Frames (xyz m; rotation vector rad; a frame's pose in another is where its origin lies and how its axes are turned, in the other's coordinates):
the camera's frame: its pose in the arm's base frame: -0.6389 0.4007 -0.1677 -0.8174 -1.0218 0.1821
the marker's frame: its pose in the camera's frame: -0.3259 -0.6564 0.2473 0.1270 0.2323 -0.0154
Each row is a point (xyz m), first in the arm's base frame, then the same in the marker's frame.
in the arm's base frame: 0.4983 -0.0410 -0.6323
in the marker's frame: 0.7381 0.7379 -1.4967
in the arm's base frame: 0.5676 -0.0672 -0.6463
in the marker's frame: 0.7693 0.7361 -1.5653
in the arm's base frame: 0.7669 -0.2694 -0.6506
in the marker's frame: 0.8350 0.6109 -1.8115
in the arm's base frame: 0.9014 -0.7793 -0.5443
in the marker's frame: 0.8110 0.1706 -2.1197
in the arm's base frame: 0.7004 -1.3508 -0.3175
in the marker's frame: 0.6002 -0.4390 -2.1685
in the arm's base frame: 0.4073 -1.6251 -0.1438
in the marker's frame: 0.3992 -0.7995 -2.0238
